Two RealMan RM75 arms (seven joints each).
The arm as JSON. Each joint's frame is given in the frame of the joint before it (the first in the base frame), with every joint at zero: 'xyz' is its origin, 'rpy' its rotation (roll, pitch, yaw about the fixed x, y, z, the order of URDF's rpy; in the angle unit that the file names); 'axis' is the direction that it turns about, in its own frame. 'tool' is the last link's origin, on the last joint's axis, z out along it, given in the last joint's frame.
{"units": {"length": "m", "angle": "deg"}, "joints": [
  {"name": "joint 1", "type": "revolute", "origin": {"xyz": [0.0, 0.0, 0.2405], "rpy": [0.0, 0.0, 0.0]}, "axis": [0.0, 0.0, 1.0]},
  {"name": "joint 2", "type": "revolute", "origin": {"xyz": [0.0, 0.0, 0.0], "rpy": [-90.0, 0.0, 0.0]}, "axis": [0.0, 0.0, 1.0]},
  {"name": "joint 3", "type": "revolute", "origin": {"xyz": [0.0, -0.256, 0.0], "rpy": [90.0, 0.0, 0.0]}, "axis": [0.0, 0.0, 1.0]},
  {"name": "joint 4", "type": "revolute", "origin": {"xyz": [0.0, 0.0, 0.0], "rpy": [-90.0, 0.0, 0.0]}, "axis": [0.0, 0.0, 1.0]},
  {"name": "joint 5", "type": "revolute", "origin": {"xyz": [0.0, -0.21, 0.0], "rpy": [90.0, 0.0, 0.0]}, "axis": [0.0, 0.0, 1.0]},
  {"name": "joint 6", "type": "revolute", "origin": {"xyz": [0.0, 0.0, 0.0], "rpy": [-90.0, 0.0, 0.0]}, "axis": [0.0, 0.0, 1.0]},
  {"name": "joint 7", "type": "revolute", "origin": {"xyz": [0.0, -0.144, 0.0], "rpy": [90.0, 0.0, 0.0]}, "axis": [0.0, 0.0, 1.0]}
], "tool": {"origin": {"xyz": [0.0, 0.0, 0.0], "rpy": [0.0, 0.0, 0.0]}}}
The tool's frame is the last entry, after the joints.
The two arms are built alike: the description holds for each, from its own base.
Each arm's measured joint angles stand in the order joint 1, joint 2, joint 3, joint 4, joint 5, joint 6, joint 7.
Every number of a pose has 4 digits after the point. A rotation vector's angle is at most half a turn.
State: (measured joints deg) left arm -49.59 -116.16 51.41 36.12 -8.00 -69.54 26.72; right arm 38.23 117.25 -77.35 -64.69 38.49 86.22 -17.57
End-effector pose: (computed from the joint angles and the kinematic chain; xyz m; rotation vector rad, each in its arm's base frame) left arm -0.2850 0.4078 0.0125 -2.0822 -1.4296 0.5714; right arm 0.1929 0.3636 -0.0145 -2.4384 1.4463 -0.3646
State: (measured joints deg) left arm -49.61 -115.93 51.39 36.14 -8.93 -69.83 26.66; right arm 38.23 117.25 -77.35 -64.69 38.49 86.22 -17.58
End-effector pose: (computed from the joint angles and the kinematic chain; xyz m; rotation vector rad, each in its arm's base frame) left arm -0.2837 0.4083 0.0131 -2.0852 -1.4418 0.5558; right arm 0.1929 0.3636 -0.0145 -2.4386 1.4461 -0.3647
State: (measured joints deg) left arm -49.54 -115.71 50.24 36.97 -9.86 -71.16 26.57; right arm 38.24 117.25 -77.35 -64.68 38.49 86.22 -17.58
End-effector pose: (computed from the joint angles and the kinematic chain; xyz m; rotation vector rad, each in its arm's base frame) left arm -0.2813 0.4085 0.0164 -2.0842 -1.4743 0.5241; right arm 0.1928 0.3636 -0.0146 -2.4387 1.4461 -0.3648
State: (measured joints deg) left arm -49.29 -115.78 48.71 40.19 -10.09 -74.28 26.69; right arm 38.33 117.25 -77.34 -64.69 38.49 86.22 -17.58
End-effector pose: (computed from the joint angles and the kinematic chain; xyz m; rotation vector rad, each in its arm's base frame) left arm -0.2749 0.4091 0.0252 -2.0859 -1.4933 0.4953; right arm 0.1922 0.3640 -0.0145 -2.4396 1.4440 -0.3641
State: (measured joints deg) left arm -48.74 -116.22 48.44 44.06 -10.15 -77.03 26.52; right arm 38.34 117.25 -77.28 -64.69 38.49 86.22 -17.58
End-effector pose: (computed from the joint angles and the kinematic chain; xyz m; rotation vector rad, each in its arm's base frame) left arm -0.2680 0.4090 0.0326 -2.0874 -1.4901 0.4800; right arm 0.1922 0.3641 -0.0144 -2.4391 1.4445 -0.3629
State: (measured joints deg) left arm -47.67 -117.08 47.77 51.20 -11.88 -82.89 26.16; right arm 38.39 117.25 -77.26 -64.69 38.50 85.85 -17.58
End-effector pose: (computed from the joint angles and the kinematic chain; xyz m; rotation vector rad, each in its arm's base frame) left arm -0.2524 0.4054 0.0438 -2.1083 -1.5080 0.4285; right arm 0.1917 0.3652 -0.0143 -2.4371 1.4402 -0.3556
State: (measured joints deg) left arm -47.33 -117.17 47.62 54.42 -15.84 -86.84 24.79; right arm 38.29 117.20 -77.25 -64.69 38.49 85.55 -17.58
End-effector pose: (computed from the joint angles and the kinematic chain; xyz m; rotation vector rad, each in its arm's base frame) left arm -0.2379 0.4025 0.0466 -2.1413 -1.5598 0.3551; right arm 0.1924 0.3658 -0.0139 -2.4329 1.4392 -0.3510
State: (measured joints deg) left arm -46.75 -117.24 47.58 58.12 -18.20 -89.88 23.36; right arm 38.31 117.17 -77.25 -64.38 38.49 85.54 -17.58
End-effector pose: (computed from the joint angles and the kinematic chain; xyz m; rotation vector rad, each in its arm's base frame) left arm -0.2272 0.4004 0.0536 -2.1507 -1.5828 0.3024; right arm 0.1935 0.3655 -0.0143 -2.4314 1.4446 -0.3548
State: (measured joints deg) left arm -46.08 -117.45 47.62 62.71 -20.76 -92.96 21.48; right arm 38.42 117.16 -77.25 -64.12 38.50 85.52 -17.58
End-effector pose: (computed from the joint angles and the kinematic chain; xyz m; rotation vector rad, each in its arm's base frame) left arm -0.2141 0.3979 0.0620 -2.1585 -1.5971 0.2397; right arm 0.1937 0.3656 -0.0147 -2.4314 1.4471 -0.3571
